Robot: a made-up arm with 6 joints. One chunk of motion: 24 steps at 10 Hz.
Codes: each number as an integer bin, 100 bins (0 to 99) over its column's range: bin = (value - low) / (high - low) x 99, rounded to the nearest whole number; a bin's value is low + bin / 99 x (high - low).
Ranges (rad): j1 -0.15..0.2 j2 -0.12..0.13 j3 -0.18..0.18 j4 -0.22..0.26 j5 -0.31..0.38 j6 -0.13..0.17
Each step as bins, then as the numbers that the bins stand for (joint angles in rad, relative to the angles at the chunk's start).
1 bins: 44 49 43 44 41 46
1 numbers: 0.0056 0.0037 -0.0236 -0.0067 -0.0242 0.0094
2 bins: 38 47 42 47 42 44
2 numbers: -0.0157 -0.0013 -0.0273 0.0079 -0.0173 0.0033
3 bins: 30 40 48 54 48 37
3 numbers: -0.0439 -0.0190 -0.0055 0.0418 0.0245 -0.0179
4 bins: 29 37 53 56 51 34
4 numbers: -0.0475 -0.0266 0.0127 0.0515 0.0455 -0.0270
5 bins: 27 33 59 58 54 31
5 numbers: -0.0545 -0.0367 0.0345 0.0612 0.0664 -0.0361
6 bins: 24 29 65 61 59 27
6 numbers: -0.0652 -0.0468 0.0564 0.0758 0.1012 -0.0482
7 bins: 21 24 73 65 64 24
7 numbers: -0.0758 -0.0594 0.0855 0.0952 0.1361 -0.0573
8 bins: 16 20 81 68 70 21
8 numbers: -0.0934 -0.0695 0.1145 0.1097 0.1779 -0.0664
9 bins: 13 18 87 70 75 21
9 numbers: -0.1040 -0.0745 0.1364 0.1194 0.2127 -0.0664
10 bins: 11 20 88 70 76 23
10 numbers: -0.1111 -0.0695 0.1400 0.1194 0.2197 -0.0603
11 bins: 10 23 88 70 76 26
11 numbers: -0.1146 -0.0619 0.1400 0.1194 0.2197 -0.0512
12 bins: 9 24 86 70 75 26
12 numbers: -0.1182 -0.0594 0.1327 0.1194 0.2127 -0.0512
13 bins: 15 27 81 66 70 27
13 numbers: -0.0970 -0.0518 0.1145 0.1000 0.1779 -0.0482
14 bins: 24 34 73 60 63 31
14 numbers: -0.0652 -0.0341 0.0855 0.0709 0.1291 -0.0361
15 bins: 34 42 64 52 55 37
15 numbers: -0.0298 -0.0139 0.0527 0.0321 0.0733 -0.0179
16 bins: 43 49 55 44 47 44
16 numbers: 0.0020 0.0037 0.0200 -0.0067 0.0176 0.0033
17 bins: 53 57 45 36 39 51
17 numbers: 0.0374 0.0239 -0.0164 -0.0455 -0.0382 0.0245
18 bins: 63 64 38 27 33 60
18 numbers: 0.0727 0.0416 -0.0418 -0.0891 -0.0800 0.0518
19 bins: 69 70 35 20 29 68
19 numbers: 0.0939 0.0568 -0.0527 -0.1230 -0.1079 0.0761
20 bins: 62 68 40 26 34 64
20 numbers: 0.0692 0.0517 -0.0345 -0.0939 -0.0730 0.0639
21 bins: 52 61 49 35 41 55
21 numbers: 0.0338 0.0340 -0.0018 -0.0503 -0.0242 0.0367
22 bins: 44 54 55 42 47 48
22 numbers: 0.0056 0.0164 0.0200 -0.0164 0.0176 0.0155
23 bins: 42 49 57 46 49 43
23 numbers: -0.0015 0.0037 0.0273 0.0030 0.0315 0.0003
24 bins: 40 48 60 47 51 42
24 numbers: -0.0086 0.0012 0.0382 0.0079 0.0455 -0.0027
